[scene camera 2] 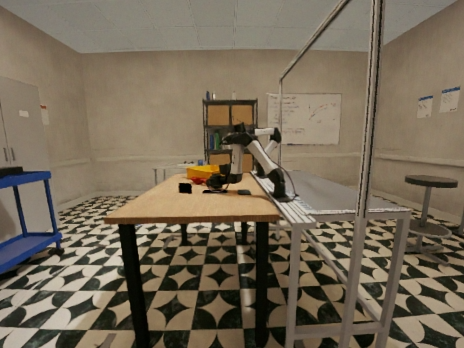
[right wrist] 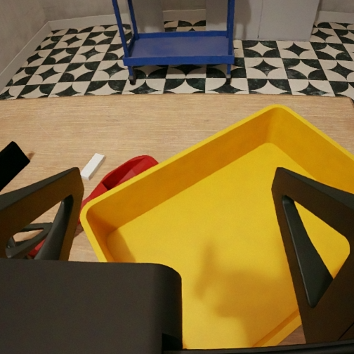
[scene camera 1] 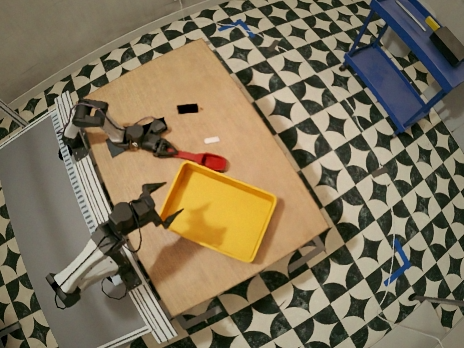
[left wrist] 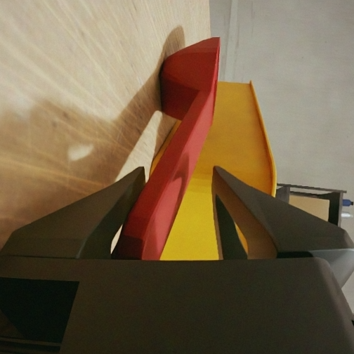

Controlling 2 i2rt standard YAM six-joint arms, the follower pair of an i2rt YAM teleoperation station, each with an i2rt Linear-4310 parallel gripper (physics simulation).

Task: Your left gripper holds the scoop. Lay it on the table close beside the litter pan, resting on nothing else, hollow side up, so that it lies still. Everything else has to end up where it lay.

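Where they show: left gripper, fingertip midpoint: (scene camera 1: 177, 154); right gripper, fingertip midpoint: (scene camera 2: 220, 143) (scene camera 1: 175, 195); left arm's base, origin of the base link: (scene camera 2: 279, 197) (scene camera 1: 76, 142); right arm's base, origin of the base link: (scene camera 2: 261, 176) (scene camera 1: 124, 266).
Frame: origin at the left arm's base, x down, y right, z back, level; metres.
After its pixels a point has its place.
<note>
The red scoop (scene camera 1: 214, 162) @(x -0.009, y 0.455, z -0.500 m) (scene camera 2: 198, 180) @(x -0.029, y 0.400, z -0.469 m) (left wrist: 189, 80) (right wrist: 131, 170) lies low along the litter pan's upper-left side in scene camera 1, hollow side up. Its shadow lies beside it in the left wrist view; I cannot tell whether it touches the table or the pan. My left gripper (scene camera 1: 170, 151) @(x -0.030, y 0.348, z -0.390 m) (left wrist: 178, 177) is shut on the scoop's handle, one finger above the other, low over the table. The yellow litter pan (scene camera 1: 231, 183) @(x -0.040, y 0.572, z -0.505 m) (scene camera 2: 192, 174) @(x -0.040, y 0.618, z -0.539 m) (left wrist: 273, 167) (right wrist: 165, 176) stands on the table (scene camera 1: 165, 75) @(x 0.004, y -0.061, z -0.538 m). My right gripper (scene camera 1: 174, 197) @(x -0.293, y 0.565, z -0.300 m) (right wrist: 177, 177) is open and empty above the pan's near edge.
A white block (scene camera 1: 212, 140) @(x -0.008, y 0.368, z -0.545 m) (right wrist: 93, 166) lies near the scoop's bowl. A black block (scene camera 1: 188, 108) @(x -0.043, y 0.196, z -0.531 m) (scene camera 2: 185, 188) @(x -0.026, y 0.176, z -0.526 m) (right wrist: 11, 162) stands farther off. A dark flat piece (scene camera 1: 116, 148) @(x -0.005, y 0.156, z -0.170 m) (scene camera 2: 244, 192) @(x -0.005, y 0.111, z -0.174 m) lies under my left arm. A blue cart (scene camera 1: 387, 82) (right wrist: 180, 61) stands beyond the table.
</note>
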